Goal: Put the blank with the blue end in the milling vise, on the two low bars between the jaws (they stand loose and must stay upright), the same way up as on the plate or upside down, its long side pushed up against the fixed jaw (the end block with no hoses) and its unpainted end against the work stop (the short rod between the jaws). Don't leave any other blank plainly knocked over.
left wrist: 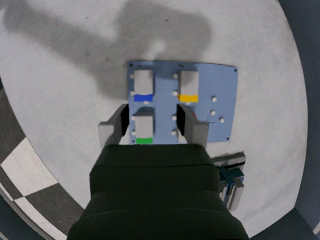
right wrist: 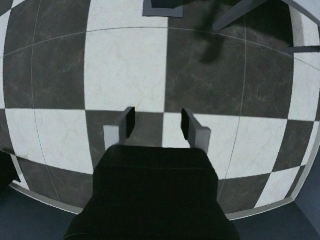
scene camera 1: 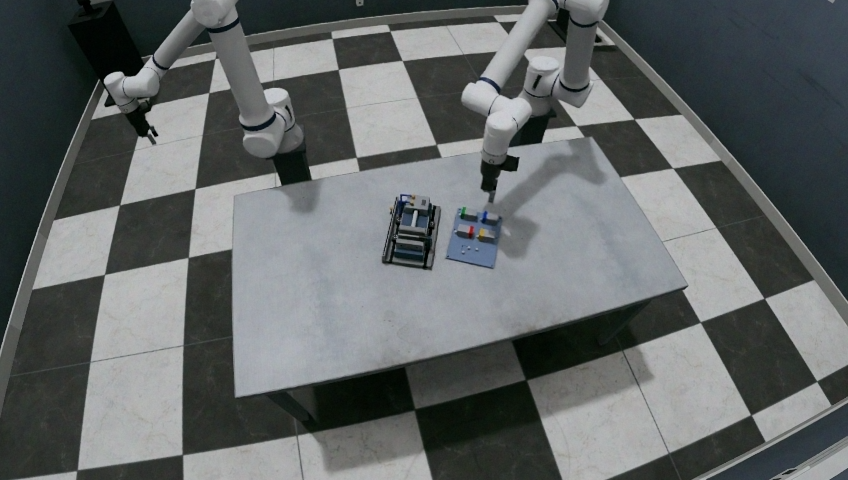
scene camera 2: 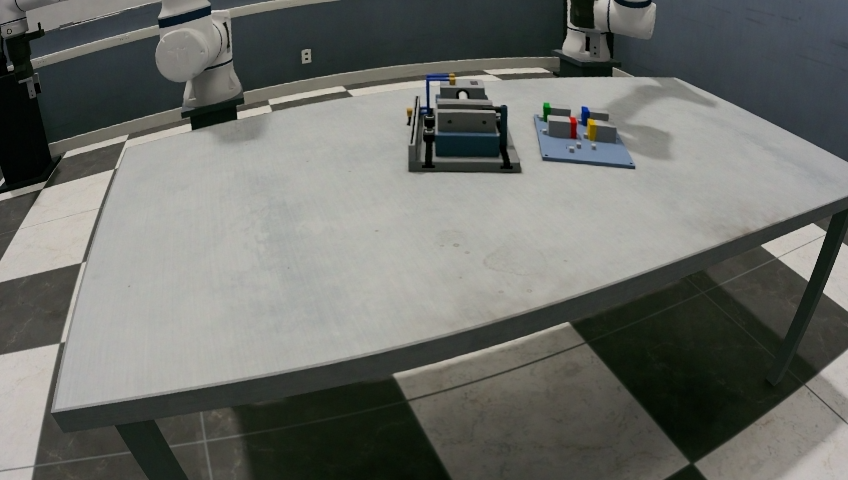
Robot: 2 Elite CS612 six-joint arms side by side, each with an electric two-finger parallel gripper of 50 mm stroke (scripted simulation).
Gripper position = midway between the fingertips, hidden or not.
In view: the left gripper (left wrist: 152, 113), the right gripper (scene camera 2: 36, 95) and a blue plate (left wrist: 219, 81).
The right gripper also shows in the right wrist view (right wrist: 157, 117).
